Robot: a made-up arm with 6 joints. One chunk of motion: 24 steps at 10 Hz.
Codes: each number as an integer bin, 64 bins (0 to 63) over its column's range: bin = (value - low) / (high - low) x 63, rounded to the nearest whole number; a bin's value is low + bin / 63 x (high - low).
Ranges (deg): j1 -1.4..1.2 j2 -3.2..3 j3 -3.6..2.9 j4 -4.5..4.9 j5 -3..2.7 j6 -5.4..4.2
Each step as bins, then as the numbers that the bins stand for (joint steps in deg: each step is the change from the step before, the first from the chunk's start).
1 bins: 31 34 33 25 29 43
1 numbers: -0.121 0.146 -0.195 -0.770 -0.376 1.152
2 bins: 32 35 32 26 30 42
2 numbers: -0.079 0.244 -0.298 -0.621 -0.286 1.000
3 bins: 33 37 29 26 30 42
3 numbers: -0.038 0.441 -0.608 -0.621 -0.286 1.000
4 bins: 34 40 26 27 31 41
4 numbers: 0.003 0.737 -0.917 -0.471 -0.195 0.848
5 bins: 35 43 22 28 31 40
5 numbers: 0.044 1.032 -1.330 -0.322 -0.195 0.695
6 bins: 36 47 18 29 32 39
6 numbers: 0.086 1.425 -1.743 -0.173 -0.105 0.543
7 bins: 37 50 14 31 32 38
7 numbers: 0.127 1.721 -2.156 0.125 -0.105 0.390
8 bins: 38 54 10 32 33 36
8 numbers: 0.168 2.114 -2.568 0.275 -0.014 0.086
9 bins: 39 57 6 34 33 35
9 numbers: 0.210 2.410 -2.981 0.573 -0.014 -0.067
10 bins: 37 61 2 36 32 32
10 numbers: 0.127 2.803 -3.394 0.871 -0.105 -0.524
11 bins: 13 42 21 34 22 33
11 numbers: -0.863 0.933 -1.433 0.573 -1.010 -0.371
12 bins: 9 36 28 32 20 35
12 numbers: -1.029 0.343 -0.711 0.275 -1.190 -0.067
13 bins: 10 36 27 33 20 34
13 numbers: -0.987 0.343 -0.814 0.424 -1.190 -0.219
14 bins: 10 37 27 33 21 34
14 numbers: -0.987 0.441 -0.814 0.424 -1.100 -0.219
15 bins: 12 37 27 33 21 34
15 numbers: -0.905 0.441 -0.814 0.424 -1.100 -0.219
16 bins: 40 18 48 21 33 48
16 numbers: 0.251 -1.429 1.352 -1.367 -0.014 1.914
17 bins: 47 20 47 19 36 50
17 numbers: 0.540 -1.232 1.249 -1.665 0.257 2.219
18 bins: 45 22 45 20 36 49
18 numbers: 0.457 -1.035 1.043 -1.516 0.257 2.067
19 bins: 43 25 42 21 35 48
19 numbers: 0.375 -0.740 0.733 -1.367 0.167 1.914
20 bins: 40 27 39 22 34 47
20 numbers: 0.251 -0.543 0.424 -1.217 0.076 1.762
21 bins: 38 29 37 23 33 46
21 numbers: 0.168 -0.346 0.217 -1.068 -0.014 1.610
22 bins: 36 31 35 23 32 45
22 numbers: 0.086 -0.149 0.011 -1.068 -0.105 1.457
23 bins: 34 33 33 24 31 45
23 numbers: 0.003 0.048 -0.195 -0.919 -0.195 1.457
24 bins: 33 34 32 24 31 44
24 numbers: -0.038 0.146 -0.298 -0.919 -0.195 1.305
